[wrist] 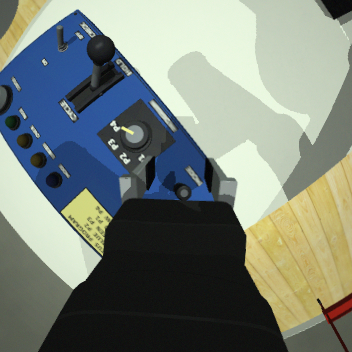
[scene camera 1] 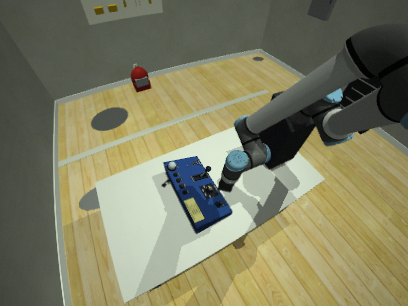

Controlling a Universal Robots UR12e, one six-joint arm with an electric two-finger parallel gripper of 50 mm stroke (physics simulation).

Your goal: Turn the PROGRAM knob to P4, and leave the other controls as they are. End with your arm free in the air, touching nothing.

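Observation:
The PROGRAM knob [scene camera 1: 210, 189] [wrist: 135, 134] is a round grey-topped knob on a dark square plate [wrist: 111, 134] of the blue control box [scene camera 1: 200, 224] [wrist: 150, 107]. In the wrist view its yellow pointer line points at the P4 label. My gripper [wrist: 179, 166] is open and empty, with its fingers wide apart. In the wrist view it appears past the P1 side of the knob, over the small black MODE knob [wrist: 183, 192], and apart from the PROGRAM knob. In scene camera 1 the gripper hangs above the right side of the box; its fingertips are too small to make out there.
The black ball-topped CYCLE lever [scene camera 1: 208, 170] [wrist: 101, 49] stands beside the knob plate. A toggle switch [wrist: 61, 39], several round lamps and a yellow label [scene camera 1: 194, 210] [wrist: 86, 212] are on the box. The box lies on a white table [scene camera 1: 120, 240]. A black block [scene camera 1: 282, 142] stands behind the wrist.

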